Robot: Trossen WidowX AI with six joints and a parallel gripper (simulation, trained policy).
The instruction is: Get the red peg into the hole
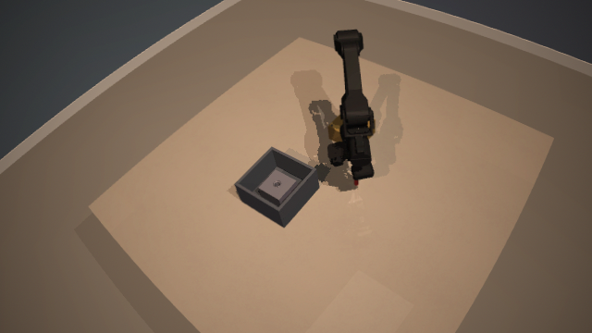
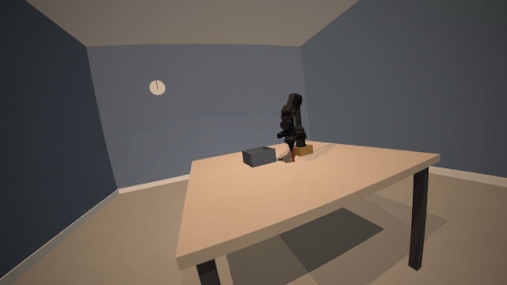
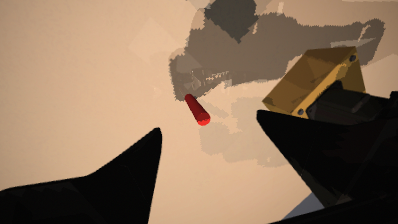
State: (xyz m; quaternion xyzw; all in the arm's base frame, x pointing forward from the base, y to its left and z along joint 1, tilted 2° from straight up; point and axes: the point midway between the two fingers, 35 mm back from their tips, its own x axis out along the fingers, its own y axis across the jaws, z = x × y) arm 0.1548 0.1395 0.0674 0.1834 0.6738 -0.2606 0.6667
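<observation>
The red peg is 5 cm below my gripper tip. The rest, counted from my gripper tip: grey plate 19 cm ahead, 17 cm to the right, 4 cm below; then dark grey box 19 cm ahead, 17 cm to the right, 6 cm below.
</observation>
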